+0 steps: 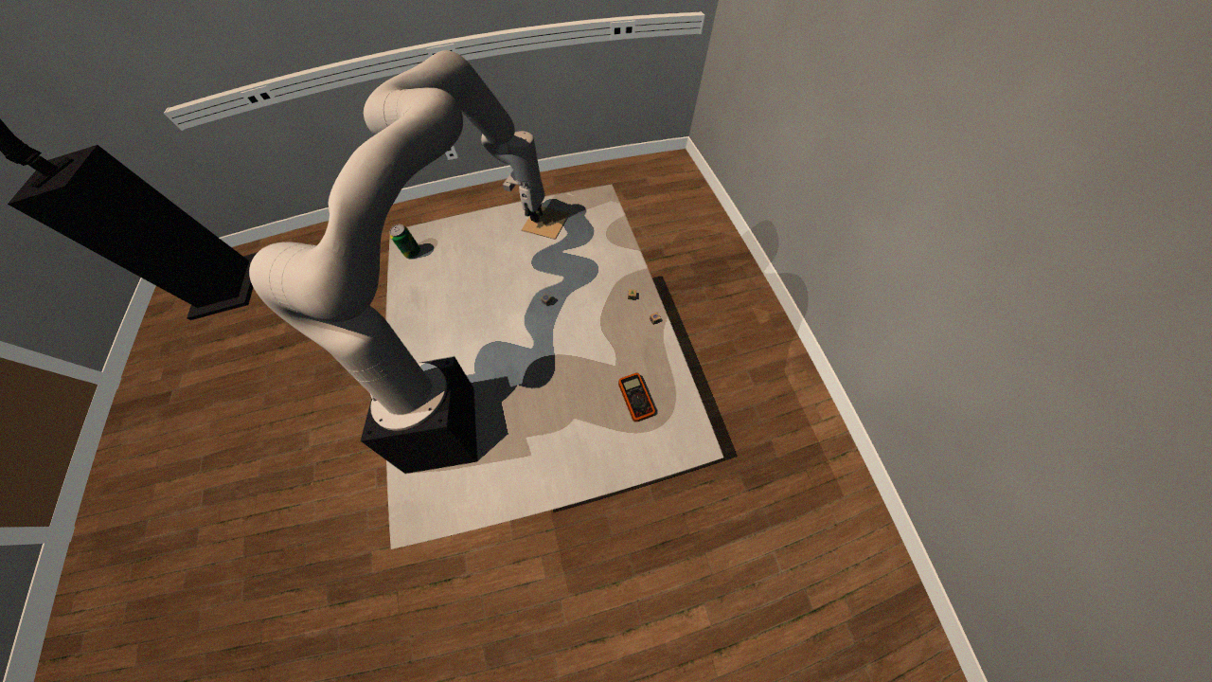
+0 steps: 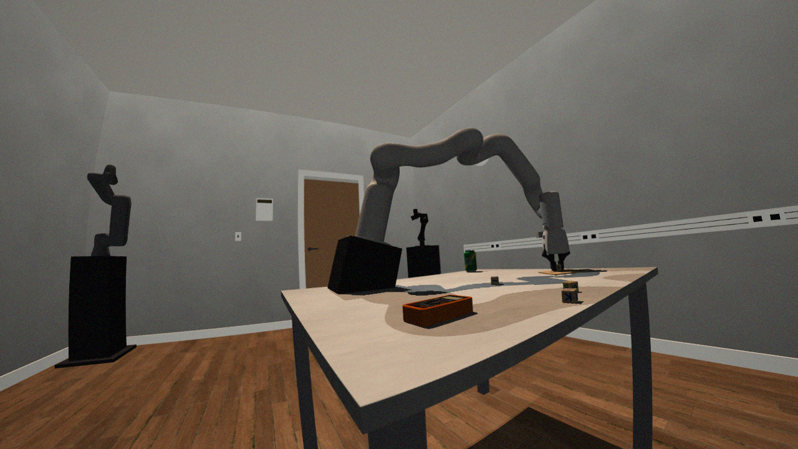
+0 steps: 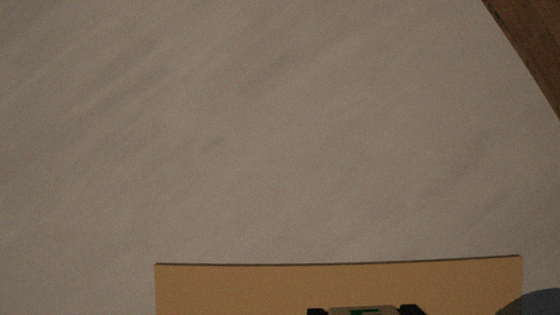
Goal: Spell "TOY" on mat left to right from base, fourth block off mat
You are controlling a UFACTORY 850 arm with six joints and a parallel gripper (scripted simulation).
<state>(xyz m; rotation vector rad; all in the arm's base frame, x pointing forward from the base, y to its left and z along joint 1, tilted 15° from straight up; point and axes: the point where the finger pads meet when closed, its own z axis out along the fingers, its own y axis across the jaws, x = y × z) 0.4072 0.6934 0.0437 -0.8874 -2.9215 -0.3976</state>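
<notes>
My hand is 10 mm above the block. Round my hand: orange multimeter: 160 mm ahead, 780 mm to the right, 10 mm below; then green soda can: 480 mm behind, 40 mm to the right, 40 mm above; then tan square mat: 30 mm ahead, 30 mm to the right, 20 mm below.
</notes>
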